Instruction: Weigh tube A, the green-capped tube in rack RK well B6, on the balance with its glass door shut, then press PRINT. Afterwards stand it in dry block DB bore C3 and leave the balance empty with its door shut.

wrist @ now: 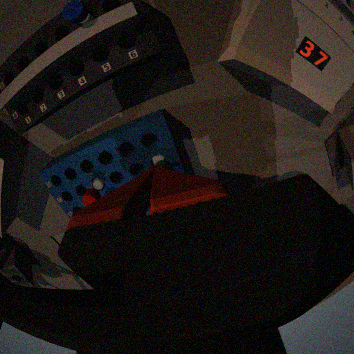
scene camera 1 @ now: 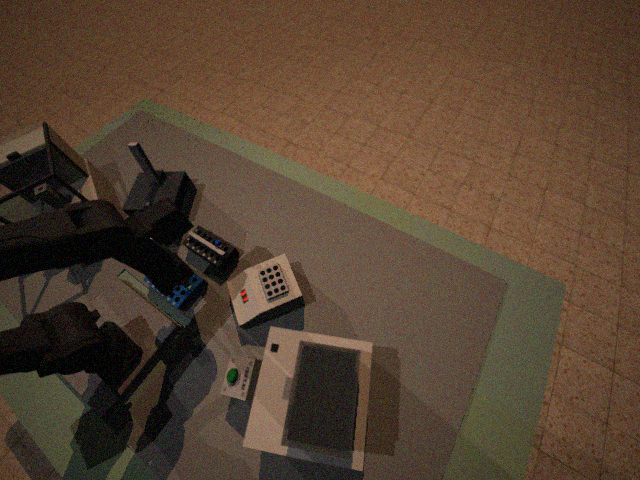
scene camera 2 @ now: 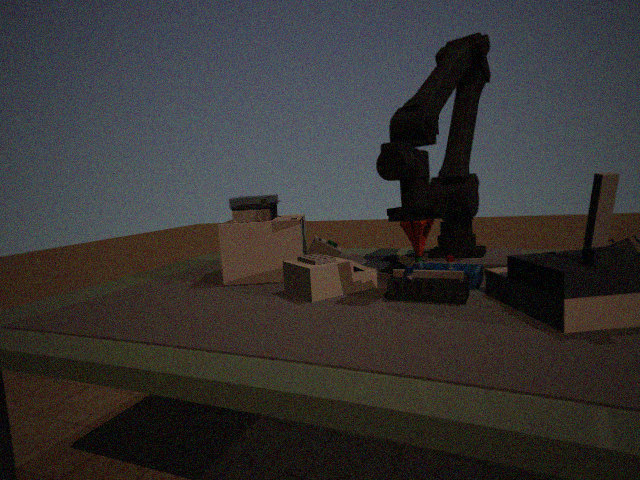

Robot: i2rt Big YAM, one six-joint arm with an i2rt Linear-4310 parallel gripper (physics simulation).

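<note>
A dark device with lever point(scene camera 1: 150, 186) is here in the scene, and I see it again at point(wrist: 21, 144). My gripper point(scene camera 2: 419, 256) is visible to me too. I also find my gripper at point(scene camera 1: 185, 281), and it shows at point(wrist: 158, 173) as well.
</note>
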